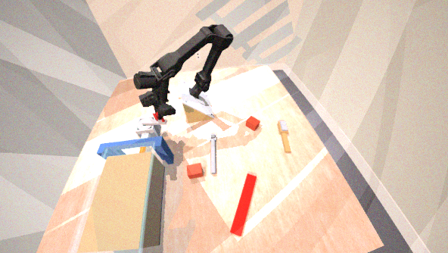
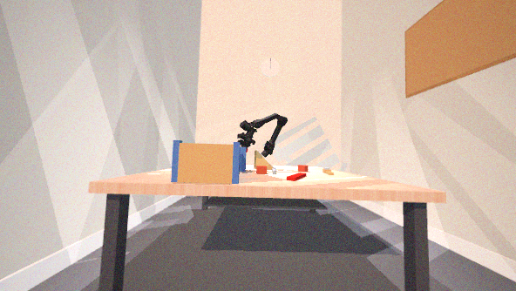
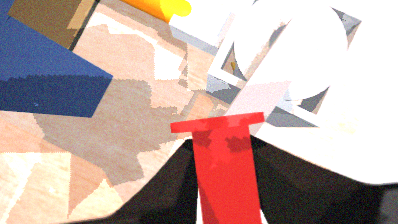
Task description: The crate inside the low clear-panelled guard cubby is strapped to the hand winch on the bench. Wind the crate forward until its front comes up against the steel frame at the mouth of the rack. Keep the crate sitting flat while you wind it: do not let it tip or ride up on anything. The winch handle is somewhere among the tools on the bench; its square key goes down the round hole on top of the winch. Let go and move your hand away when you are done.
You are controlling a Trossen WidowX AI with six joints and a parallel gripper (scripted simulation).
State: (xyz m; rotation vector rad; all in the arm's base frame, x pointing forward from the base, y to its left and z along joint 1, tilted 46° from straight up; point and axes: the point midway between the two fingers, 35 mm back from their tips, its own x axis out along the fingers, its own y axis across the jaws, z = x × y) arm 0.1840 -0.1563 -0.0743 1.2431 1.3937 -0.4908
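Now: the grey crank arm 1 cm behind my gripper tip, 2 cm to the right of it and 3 cm below it. Also, from my gripper tip: blue steel frame: 13 cm ahead, 10 cm to the right, 3 cm below; then grey winch: 4 cm behind, 9 cm to the right, 10 cm below; then red grip: 1 cm behind, 1 cm to the left.
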